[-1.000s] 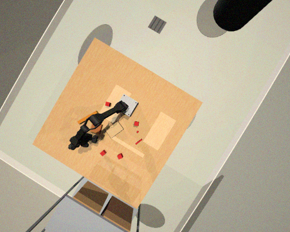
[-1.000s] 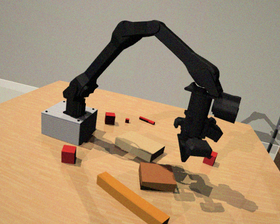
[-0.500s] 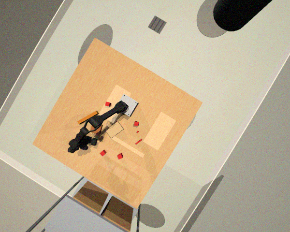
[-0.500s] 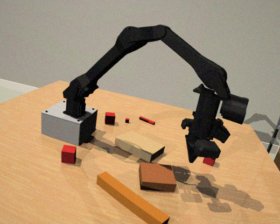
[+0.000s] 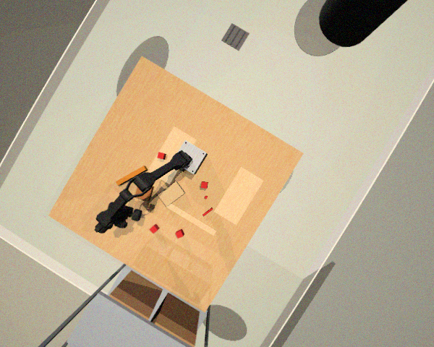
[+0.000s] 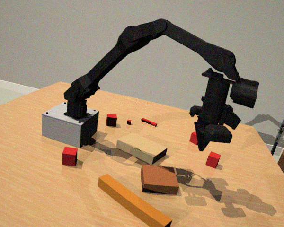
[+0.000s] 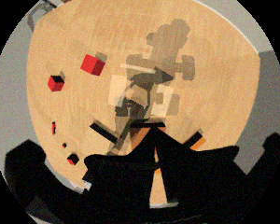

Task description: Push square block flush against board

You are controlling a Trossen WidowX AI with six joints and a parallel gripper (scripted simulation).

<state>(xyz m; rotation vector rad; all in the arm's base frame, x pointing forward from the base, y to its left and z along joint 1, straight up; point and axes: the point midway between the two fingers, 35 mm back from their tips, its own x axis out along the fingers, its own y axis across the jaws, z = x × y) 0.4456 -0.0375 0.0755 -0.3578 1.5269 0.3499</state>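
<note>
Now: the brown square block 90 mm behind my gripper tip, 40 mm to the right of it and 110 mm below it. Round my gripper tip: long orange board (110 mm behind, 180 mm to the right, 110 mm below); tiny red cube (340 mm behind, 300 mm to the left, 120 mm below); pale flat block (200 mm behind, 110 mm to the left, 110 mm below).
</note>
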